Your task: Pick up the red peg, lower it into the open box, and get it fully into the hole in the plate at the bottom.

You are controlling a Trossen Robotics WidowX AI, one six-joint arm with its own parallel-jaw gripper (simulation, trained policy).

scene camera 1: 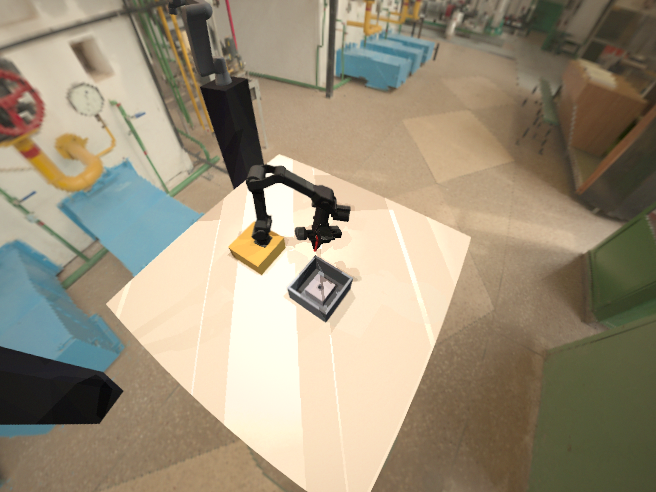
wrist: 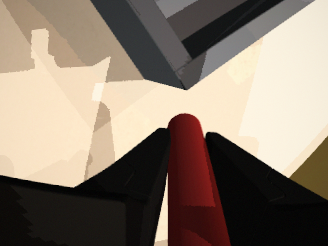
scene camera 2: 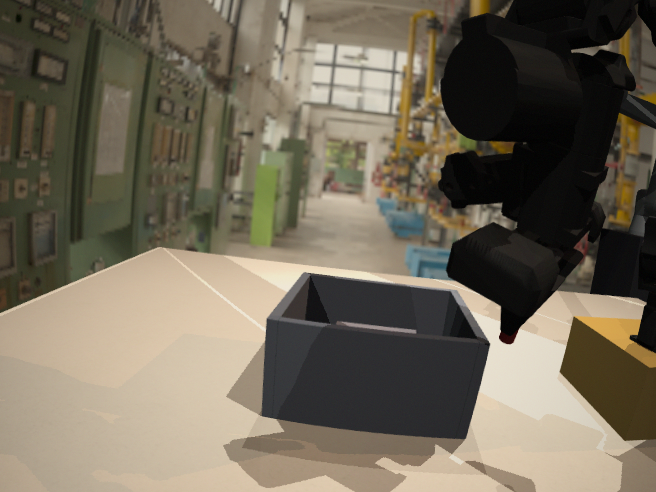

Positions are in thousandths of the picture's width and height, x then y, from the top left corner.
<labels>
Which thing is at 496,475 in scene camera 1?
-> My gripper.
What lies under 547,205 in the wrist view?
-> A dark grey box.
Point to a dark grey box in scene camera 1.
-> At 452,588
</labels>
